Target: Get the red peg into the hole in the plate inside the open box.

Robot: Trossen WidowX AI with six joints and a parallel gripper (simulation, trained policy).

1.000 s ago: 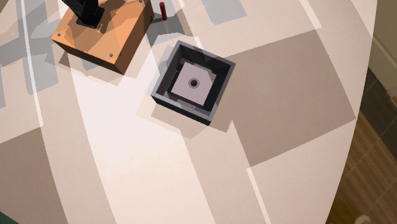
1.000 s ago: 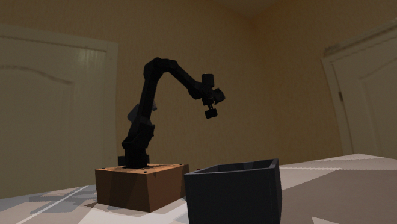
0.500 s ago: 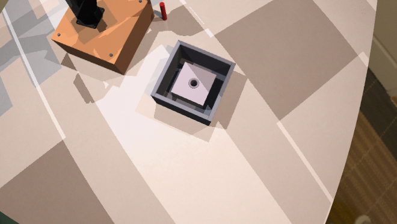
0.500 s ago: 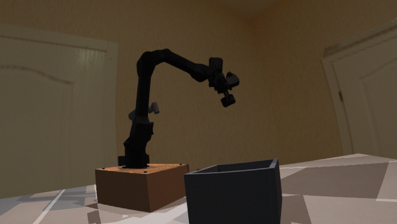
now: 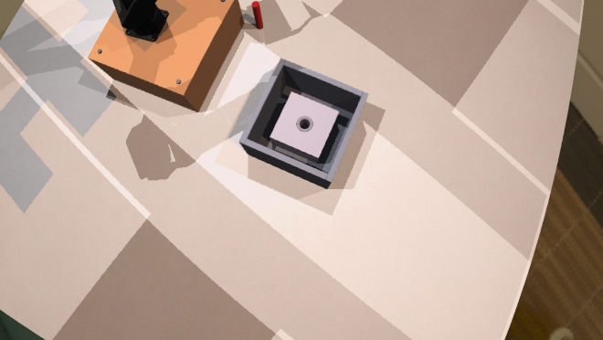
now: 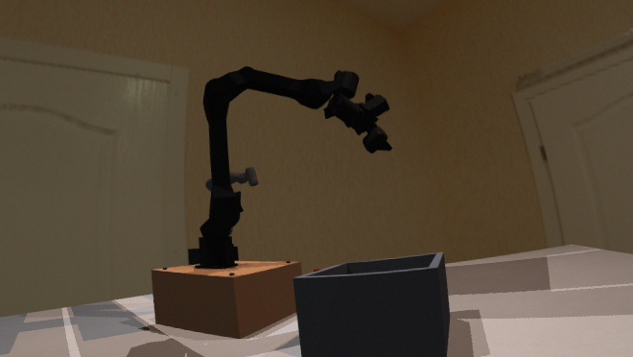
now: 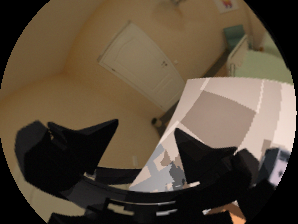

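Right now the red peg is 360 mm below my gripper tip, 260 mm to the right of it and 150 mm behind it. The rest, counted from my gripper tip: dark grey box (450 mm to the right, 380 mm below, 10 mm ahead); then plate (450 mm to the right, 360 mm below, 10 mm ahead).
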